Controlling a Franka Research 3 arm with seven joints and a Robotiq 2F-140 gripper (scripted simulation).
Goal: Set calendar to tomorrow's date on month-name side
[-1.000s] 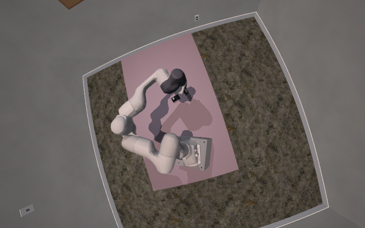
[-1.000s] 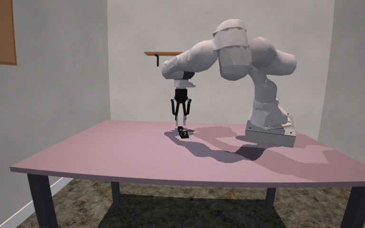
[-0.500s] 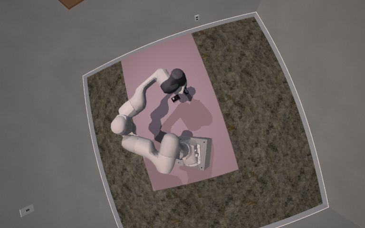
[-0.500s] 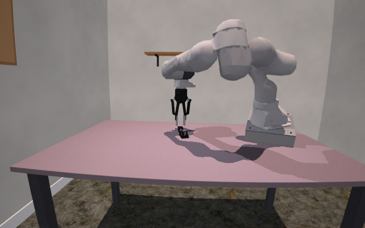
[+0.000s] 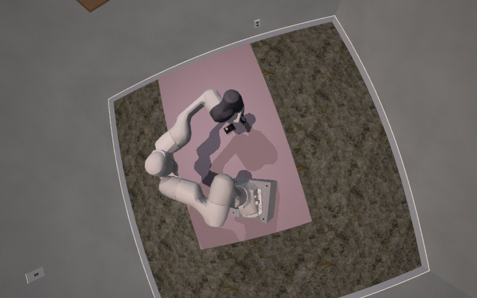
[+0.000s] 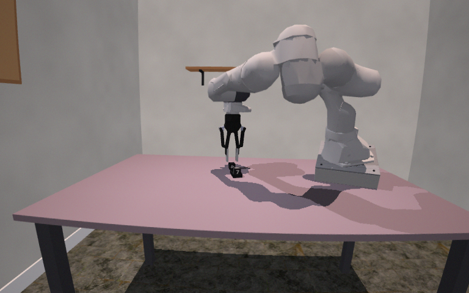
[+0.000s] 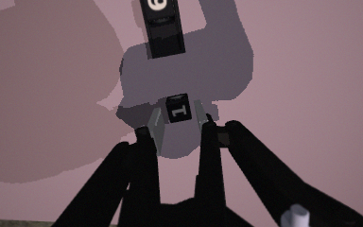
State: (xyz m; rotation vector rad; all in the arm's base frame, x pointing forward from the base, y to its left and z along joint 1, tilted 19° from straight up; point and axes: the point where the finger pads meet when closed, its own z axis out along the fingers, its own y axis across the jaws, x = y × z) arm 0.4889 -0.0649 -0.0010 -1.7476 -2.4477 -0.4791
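Right now my hand is 60 mm above the black digit cube. From my hand the other things lie so: black calendar tray 100 mm to the left, 60 mm below, 30 mm behind.
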